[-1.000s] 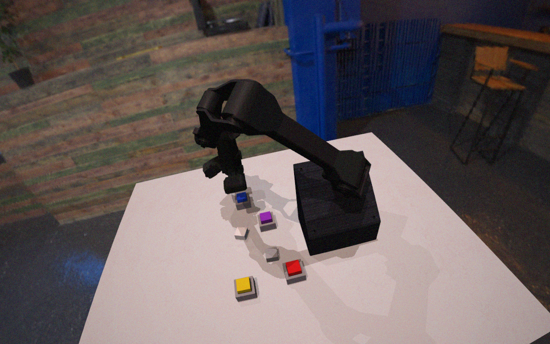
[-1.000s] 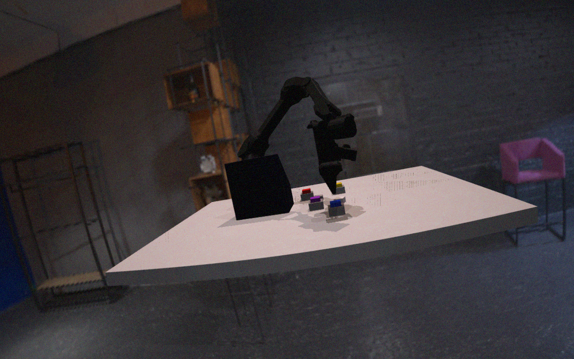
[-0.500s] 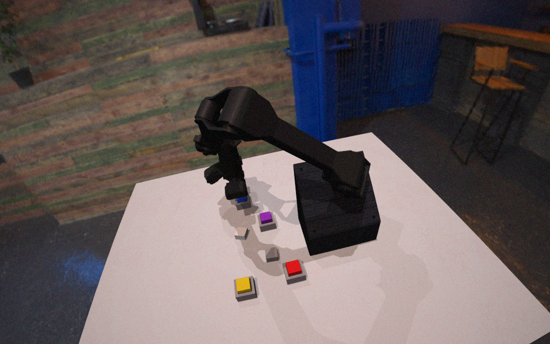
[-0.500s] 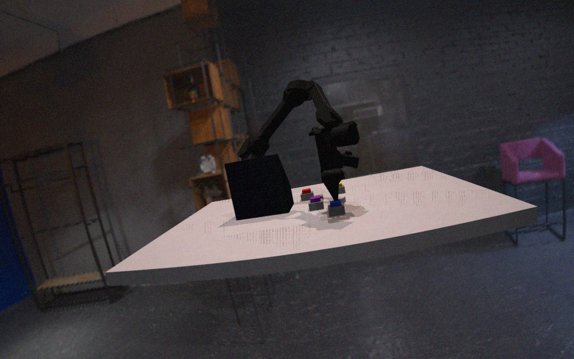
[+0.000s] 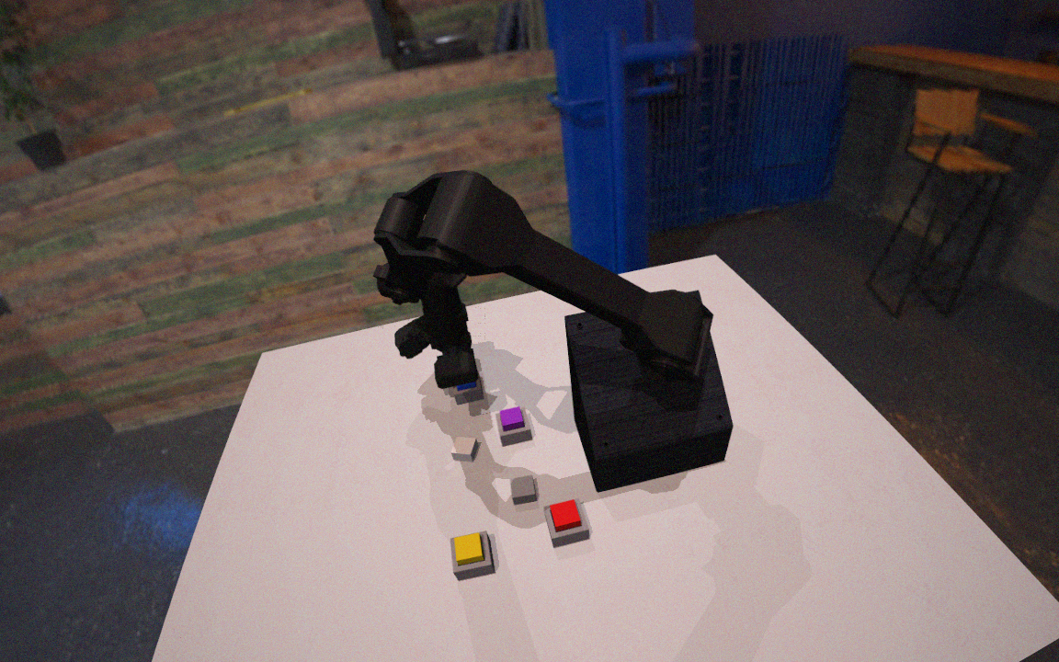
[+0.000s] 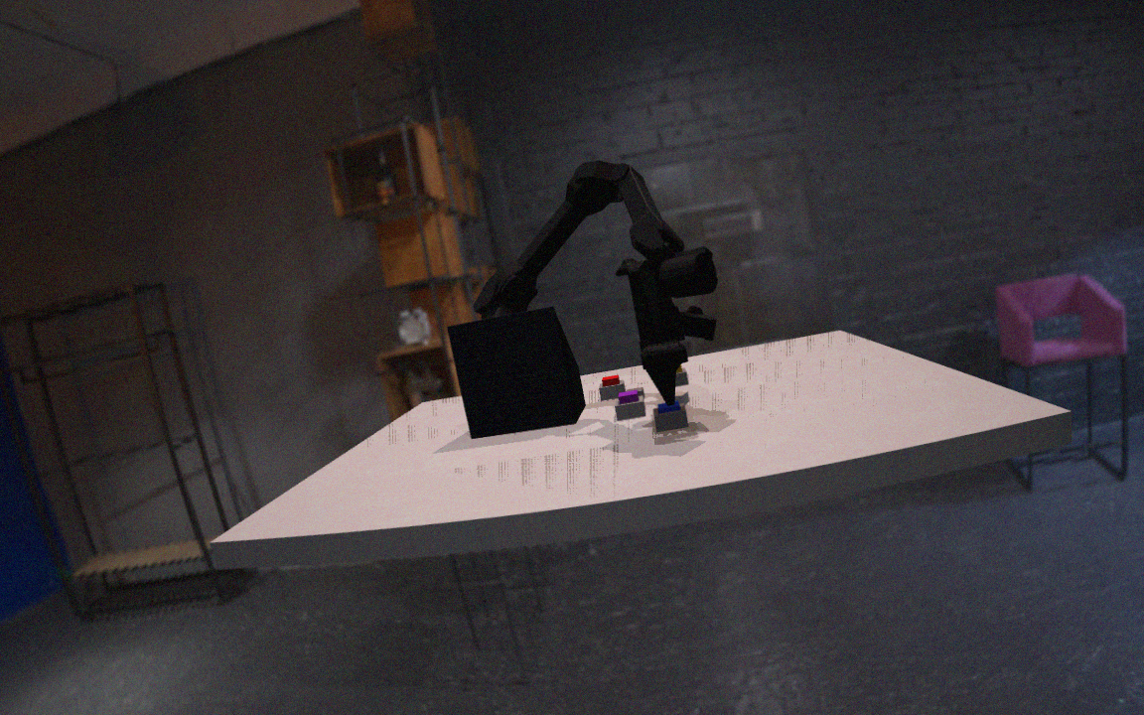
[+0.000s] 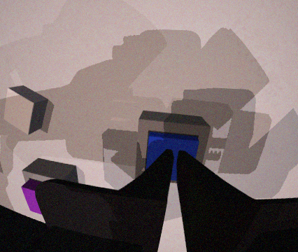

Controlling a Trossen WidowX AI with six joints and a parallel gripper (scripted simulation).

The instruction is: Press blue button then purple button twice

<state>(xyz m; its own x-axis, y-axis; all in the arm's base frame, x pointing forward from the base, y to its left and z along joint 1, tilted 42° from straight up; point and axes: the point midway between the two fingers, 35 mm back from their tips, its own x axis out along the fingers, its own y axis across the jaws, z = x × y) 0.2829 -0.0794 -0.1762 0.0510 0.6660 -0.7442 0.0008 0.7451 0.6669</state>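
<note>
The blue button lies 1 cm below my gripper tip. Round my gripper tip: purple button: 11 cm to the left, 7 cm behind; then white block: 13 cm to the left, 2 cm below, 2 cm ahead; then grey block: 23 cm to the left, 6 cm behind, 2 cm below.
</note>
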